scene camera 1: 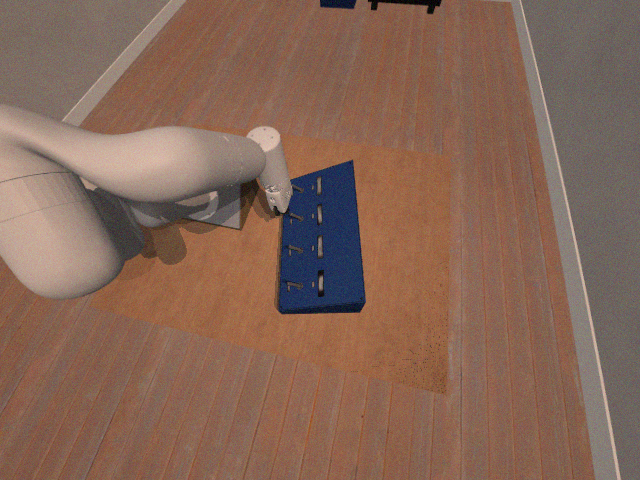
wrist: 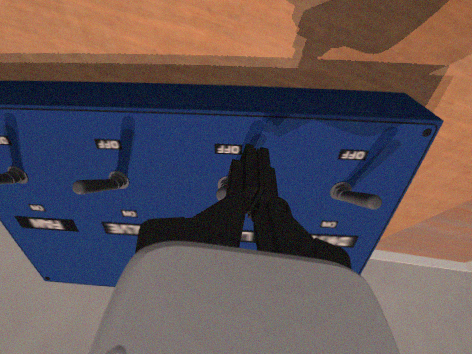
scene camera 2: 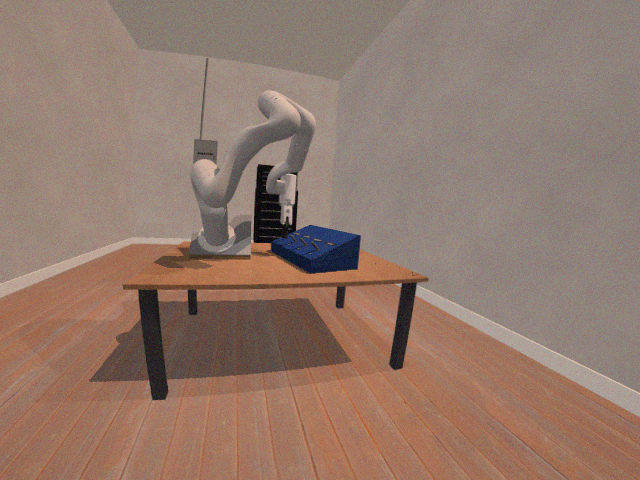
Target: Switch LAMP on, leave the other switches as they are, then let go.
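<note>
A blue sloped switch panel (scene camera 1: 338, 232) (scene camera 2: 338, 253) (wrist: 75, 265) carries a row of lever switches. The LAMP lever (scene camera 1: 296, 217) (wrist: 222, 189) is mostly hidden behind the fingers in the wrist view, and its name label is largely covered. My gripper (scene camera 1: 279, 212) (scene camera 2: 285, 236) (wrist: 250, 160) is shut and empty, pointing down at the panel's low edge. Its tips show beside the LAMP switch's OFF label (wrist: 227, 149). Whether they touch the lever, and which way it is set, I cannot tell.
The DRIVE lever (scene camera 1: 297, 189) (wrist: 356, 196) stands on one side of the fingers, the VALVE lever (scene camera 1: 295, 249) (wrist: 100, 183) on the other, with the FAN lever (scene camera 1: 294, 285) (wrist: 15, 175) beyond. The panel stands on a wooden table (scene camera 2: 258, 276) beside the arm's base.
</note>
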